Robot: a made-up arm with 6 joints.
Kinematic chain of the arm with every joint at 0, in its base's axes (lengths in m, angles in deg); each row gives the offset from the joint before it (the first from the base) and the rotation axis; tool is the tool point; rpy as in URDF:
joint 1: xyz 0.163 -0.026 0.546 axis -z
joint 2: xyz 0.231 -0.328 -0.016 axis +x
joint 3: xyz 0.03 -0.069 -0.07 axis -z
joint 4: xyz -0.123 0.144 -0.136 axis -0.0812 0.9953 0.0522
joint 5: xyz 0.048 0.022 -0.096 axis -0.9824 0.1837 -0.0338
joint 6: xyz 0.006 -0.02 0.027 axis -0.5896 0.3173 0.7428
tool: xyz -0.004 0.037 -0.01 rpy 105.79 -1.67 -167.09
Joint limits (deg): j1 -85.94..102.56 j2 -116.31..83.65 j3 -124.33..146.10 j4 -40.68..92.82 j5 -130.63..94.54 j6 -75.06..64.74
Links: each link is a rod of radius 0.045 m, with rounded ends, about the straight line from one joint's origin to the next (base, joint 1, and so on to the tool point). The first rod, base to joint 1, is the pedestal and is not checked.
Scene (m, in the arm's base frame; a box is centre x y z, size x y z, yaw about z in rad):
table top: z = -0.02
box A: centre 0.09 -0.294 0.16 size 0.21 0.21 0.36 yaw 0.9
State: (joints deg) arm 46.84 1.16 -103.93 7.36 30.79 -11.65
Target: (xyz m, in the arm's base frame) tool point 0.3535 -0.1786 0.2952
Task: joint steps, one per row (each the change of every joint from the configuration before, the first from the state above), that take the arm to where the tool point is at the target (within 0.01 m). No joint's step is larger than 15 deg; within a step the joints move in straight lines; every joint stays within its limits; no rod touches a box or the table.
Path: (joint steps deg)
1: -7.52 -11.24 11.71 7.41 -6.41 -12.68
2: -7.51 -11.24 11.70 7.41 -6.42 -12.68
3: -7.52 -11.24 11.71 7.41 -6.41 -12.69
4: -7.51 -11.24 11.70 7.41 -6.41 -12.68
5: -7.52 -11.24 11.71 7.41 -6.41 -12.68
6: -7.41 11.20 -4.12 -14.18 4.77 6.39
7: -7.41 11.21 -4.12 -14.18 4.77 6.39
8: -7.41 11.21 -4.12 -14.19 4.77 6.38
9: -7.41 11.21 -4.12 -14.18 4.77 6.39
10: -7.41 11.21 -4.12 -14.18 4.77 6.39
11: -7.41 11.21 -4.12 -14.18 4.77 6.39
12: 0.61 6.72 2.51 8.29 -0.81 7.44
13: 0.62 6.72 2.51 8.29 -0.81 7.44

